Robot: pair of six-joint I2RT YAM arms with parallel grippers.
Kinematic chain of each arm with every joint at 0, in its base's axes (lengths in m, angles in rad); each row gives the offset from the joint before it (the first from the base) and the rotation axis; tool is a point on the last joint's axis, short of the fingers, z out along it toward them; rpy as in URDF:
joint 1: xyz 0 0 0.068 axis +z
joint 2: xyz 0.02 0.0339 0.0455 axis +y
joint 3: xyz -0.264 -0.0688 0 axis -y
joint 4: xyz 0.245 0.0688 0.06 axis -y
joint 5: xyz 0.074 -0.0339 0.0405 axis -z
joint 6: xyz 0.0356 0 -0.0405 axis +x
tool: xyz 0 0 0 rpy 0 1.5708 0
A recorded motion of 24 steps. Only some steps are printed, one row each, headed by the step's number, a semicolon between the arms.
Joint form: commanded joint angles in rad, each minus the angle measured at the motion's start. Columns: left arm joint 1, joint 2, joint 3, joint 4, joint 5, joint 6; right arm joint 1, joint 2, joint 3, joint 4, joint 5, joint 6.
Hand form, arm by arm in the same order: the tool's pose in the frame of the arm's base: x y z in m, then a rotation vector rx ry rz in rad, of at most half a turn. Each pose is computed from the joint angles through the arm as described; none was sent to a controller.
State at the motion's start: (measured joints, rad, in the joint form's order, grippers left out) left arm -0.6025 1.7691 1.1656 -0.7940 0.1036 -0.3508; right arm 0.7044 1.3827 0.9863 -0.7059 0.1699 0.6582
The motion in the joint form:
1: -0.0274 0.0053 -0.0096 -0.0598 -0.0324 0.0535; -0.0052 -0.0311 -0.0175 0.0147 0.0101 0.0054
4: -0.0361 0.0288 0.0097 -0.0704 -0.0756 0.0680; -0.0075 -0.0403 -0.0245 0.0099 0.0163 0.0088
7: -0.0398 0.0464 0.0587 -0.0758 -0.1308 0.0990; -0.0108 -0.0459 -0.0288 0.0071 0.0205 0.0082
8: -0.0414 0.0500 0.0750 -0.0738 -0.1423 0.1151; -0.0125 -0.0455 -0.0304 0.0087 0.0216 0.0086
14: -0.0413 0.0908 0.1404 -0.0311 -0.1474 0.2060; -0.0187 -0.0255 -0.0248 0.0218 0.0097 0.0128
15: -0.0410 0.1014 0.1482 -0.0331 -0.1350 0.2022; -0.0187 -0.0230 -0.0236 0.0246 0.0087 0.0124
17: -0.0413 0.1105 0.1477 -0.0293 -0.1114 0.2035; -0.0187 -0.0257 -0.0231 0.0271 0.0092 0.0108
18: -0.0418 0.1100 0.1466 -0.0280 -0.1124 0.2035; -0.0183 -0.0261 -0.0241 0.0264 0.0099 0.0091
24: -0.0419 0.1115 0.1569 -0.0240 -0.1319 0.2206; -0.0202 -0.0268 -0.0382 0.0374 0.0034 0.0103
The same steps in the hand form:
1: 0.2559 -0.1897 0.1699 0.5153 3.0374 -0.1661; 0.2063 0.1652 0.2395 0.0134 2.6358 0.2363
4: 0.2585 -0.1931 0.1674 0.5464 3.0286 -0.0960; 0.2049 0.1629 0.2394 0.0227 2.6348 0.2279
7: 0.2671 -0.1986 0.1740 0.5858 2.9735 -0.0348; 0.2043 0.1611 0.2393 0.0274 2.6336 0.2208
8: 0.2699 -0.2009 0.1770 0.6070 2.9506 -0.0272; 0.2046 0.1607 0.2388 0.0305 2.6333 0.2189
14: 0.2857 -0.2125 0.1811 0.7217 2.8576 -0.0493; 0.2089 0.1627 0.2363 0.0402 2.6403 0.2300
15: 0.2871 -0.2139 0.1795 0.7199 2.8673 -0.0641; 0.2094 0.1631 0.2362 0.0395 2.6395 0.2321
17: 0.2872 -0.2152 0.1764 0.7287 2.8792 -0.0933; 0.2094 0.1631 0.2371 0.0382 2.6344 0.2356
18: 0.2871 -0.2153 0.1763 0.7291 2.8781 -0.0923; 0.2091 0.1630 0.2369 0.0355 2.6351 0.2334
24: 0.2894 -0.2162 0.1786 0.7461 2.8539 -0.0701; 0.2086 0.1622 0.2333 0.0372 2.6404 0.2383

